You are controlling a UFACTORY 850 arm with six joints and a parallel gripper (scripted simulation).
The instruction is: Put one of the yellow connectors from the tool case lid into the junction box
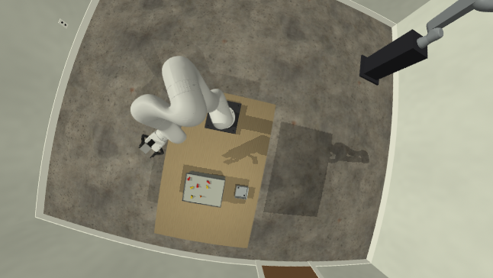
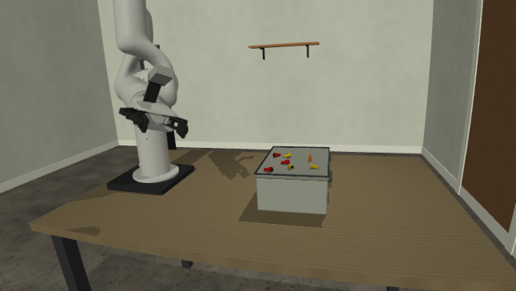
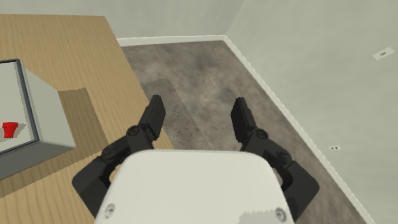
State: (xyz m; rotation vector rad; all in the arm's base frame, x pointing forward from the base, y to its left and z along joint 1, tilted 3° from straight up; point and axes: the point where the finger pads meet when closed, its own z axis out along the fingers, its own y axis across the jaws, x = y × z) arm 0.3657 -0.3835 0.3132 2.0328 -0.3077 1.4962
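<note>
My gripper is now 390 mm to the right of the orange connector, 260 mm short of it and 180 mm above it. Round my hand: grey tool case (400 mm to the left, 220 mm below, 210 mm ahead).
</note>
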